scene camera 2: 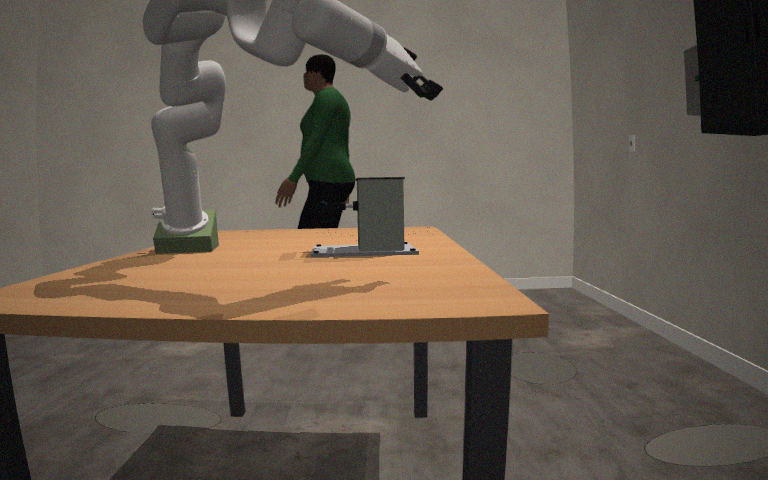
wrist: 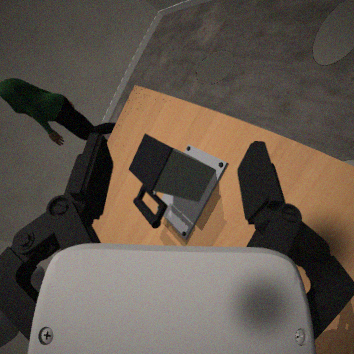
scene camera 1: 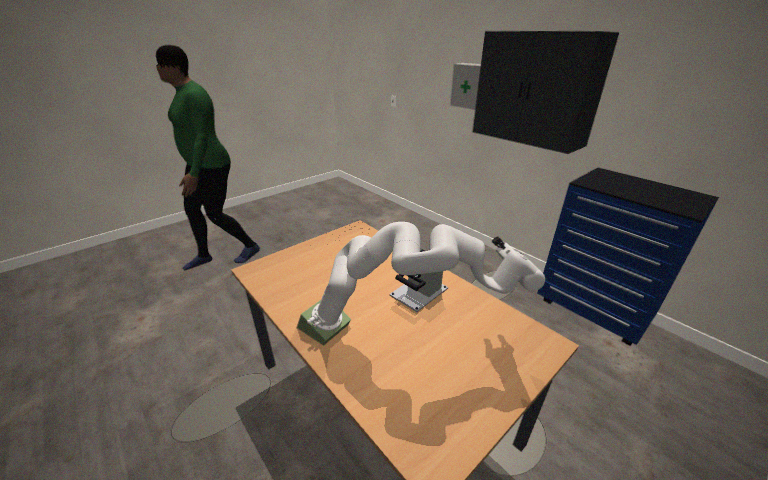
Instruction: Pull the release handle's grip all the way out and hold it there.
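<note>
The release handle's black grip [scene camera 1: 410, 281] [wrist: 145, 212] sticks out from one side of an upright grey housing [scene camera 1: 432, 284] [scene camera 2: 380, 215] [wrist: 187, 176]. In scene camera 2 a short stem shows, and the grip blends with the person's dark trousers. The housing stands on a flat silver base plate [scene camera 1: 400, 296] [scene camera 2: 334, 249] [wrist: 180, 220] on the table. My gripper [scene camera 2: 428, 72] [wrist: 176, 151] is open and empty, well above the housing and apart from the grip, on the side away from it in scene camera 2. In the wrist view the grip lies nearer the left finger. How far it is pulled out, I cannot tell.
The arm rises from a green base block [scene camera 1: 323, 333] [scene camera 2: 186, 243] on the wooden table [scene camera 1: 481, 322] [scene camera 2: 271, 331] [wrist: 185, 110]. Its links pass high over the table. A person in green [scene camera 1: 195, 124] [scene camera 2: 327, 135] [wrist: 30, 102] stands beyond the table. A blue drawer cabinet [scene camera 1: 617, 260] stands near the wall.
</note>
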